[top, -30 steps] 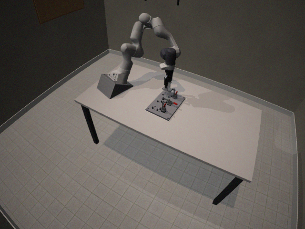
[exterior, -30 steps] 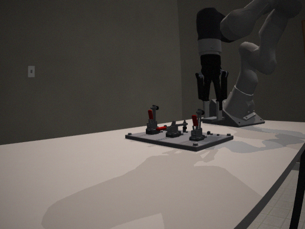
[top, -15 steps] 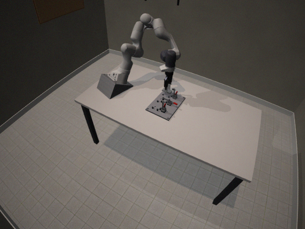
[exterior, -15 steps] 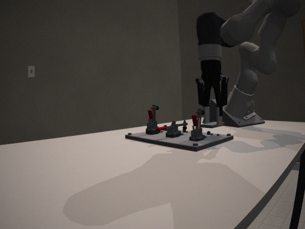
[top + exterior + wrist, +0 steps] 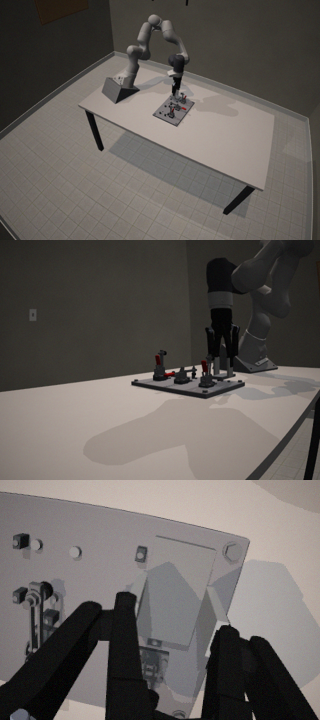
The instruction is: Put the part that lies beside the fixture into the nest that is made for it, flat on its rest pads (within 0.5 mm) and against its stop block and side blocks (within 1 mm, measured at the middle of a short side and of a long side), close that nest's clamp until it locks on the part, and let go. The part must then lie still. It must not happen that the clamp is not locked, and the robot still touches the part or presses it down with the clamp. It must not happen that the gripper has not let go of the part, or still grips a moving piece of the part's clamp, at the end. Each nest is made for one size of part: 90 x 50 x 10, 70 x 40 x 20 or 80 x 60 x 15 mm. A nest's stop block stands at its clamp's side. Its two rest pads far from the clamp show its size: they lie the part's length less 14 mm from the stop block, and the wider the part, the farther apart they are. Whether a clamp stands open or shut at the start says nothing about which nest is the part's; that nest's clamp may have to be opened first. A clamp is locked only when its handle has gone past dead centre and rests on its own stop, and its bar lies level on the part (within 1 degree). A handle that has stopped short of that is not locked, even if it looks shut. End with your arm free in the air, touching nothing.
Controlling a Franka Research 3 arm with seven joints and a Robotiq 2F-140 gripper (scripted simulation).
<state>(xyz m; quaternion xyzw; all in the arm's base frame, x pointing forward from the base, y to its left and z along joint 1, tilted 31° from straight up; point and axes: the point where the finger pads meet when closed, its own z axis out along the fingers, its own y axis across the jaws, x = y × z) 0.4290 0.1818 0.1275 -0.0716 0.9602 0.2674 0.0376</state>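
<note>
Right now my hand is 8 cm short of the fixture, 10 cm to the left of it and 6 cm above it. From my hand the other things lie so: grey block part 3 cm below.
</note>
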